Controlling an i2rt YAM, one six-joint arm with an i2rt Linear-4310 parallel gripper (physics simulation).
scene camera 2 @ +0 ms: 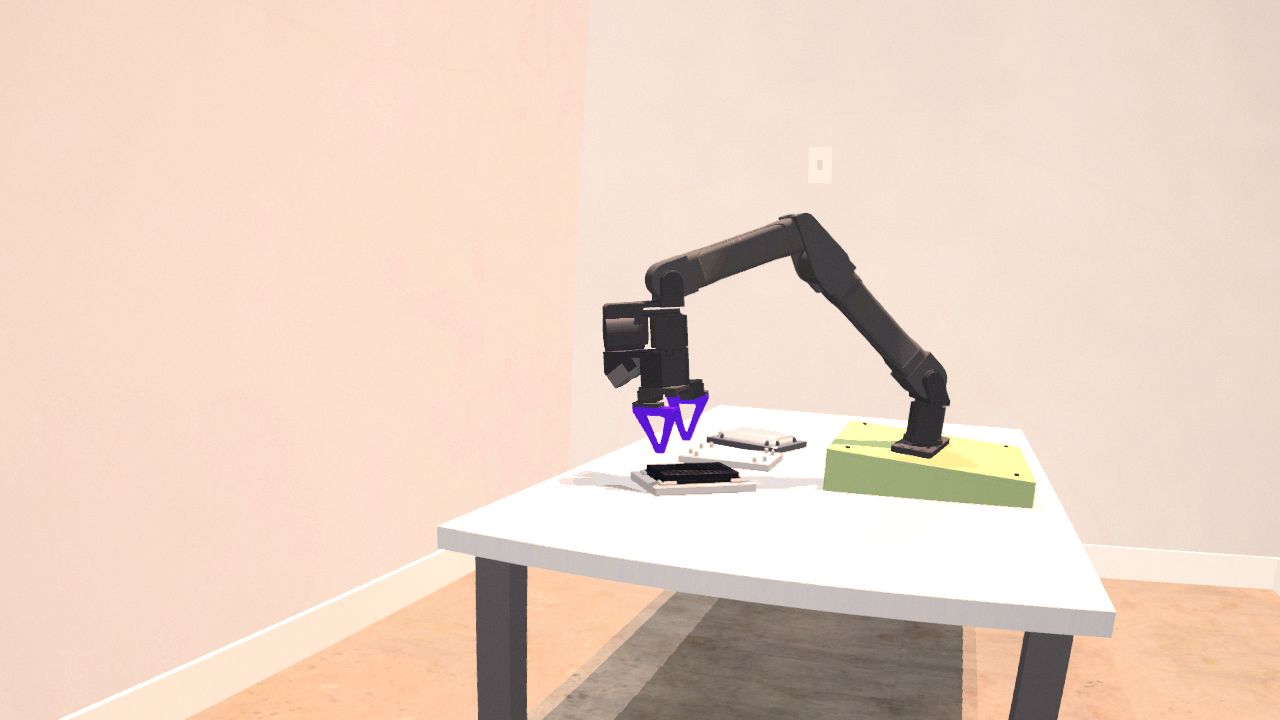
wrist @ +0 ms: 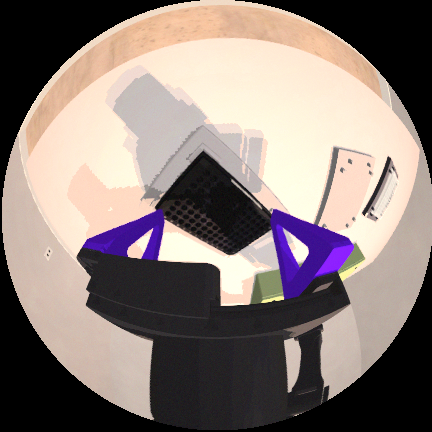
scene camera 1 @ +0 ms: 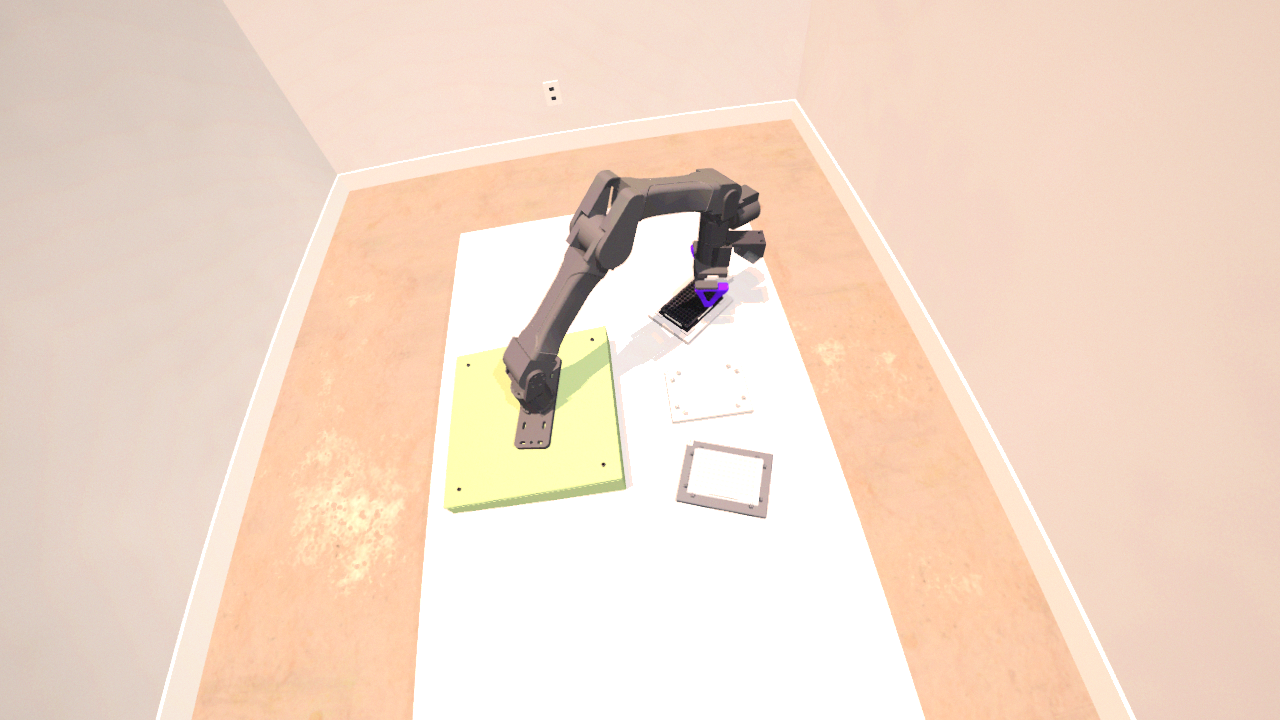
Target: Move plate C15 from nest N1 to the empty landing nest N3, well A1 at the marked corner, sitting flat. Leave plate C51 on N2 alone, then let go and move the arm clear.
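Note:
A black well plate (scene camera 1: 683, 309) (scene camera 2: 693, 471) (wrist: 215, 200) lies on a pale nest (scene camera 1: 688, 335) (scene camera 2: 707, 488) (wrist: 201, 136). My gripper (scene camera 1: 702, 282) (scene camera 2: 673, 444) (wrist: 217, 214) is open and empty, pointing down a little above this plate; in the wrist view its fingertips appear near opposite corners of the plate. A white empty nest (scene camera 1: 708, 391) (scene camera 2: 729, 457) (wrist: 350, 180) with pegs lies in the middle. A white plate (scene camera 1: 725, 476) (scene camera 2: 756, 437) (wrist: 386, 197) sits on a dark grey nest (scene camera 1: 723, 509). Plate and nest labels and the marked corner are not readable.
The arm stands on a yellow-green base block (scene camera 1: 501, 465) (scene camera 2: 930, 488) (wrist: 268, 284) beside the nests. All of it rests on a white table (scene camera 1: 626, 617) (scene camera 2: 859, 546). The pale nest with the black plate lies near one table edge, and the three nests form a row.

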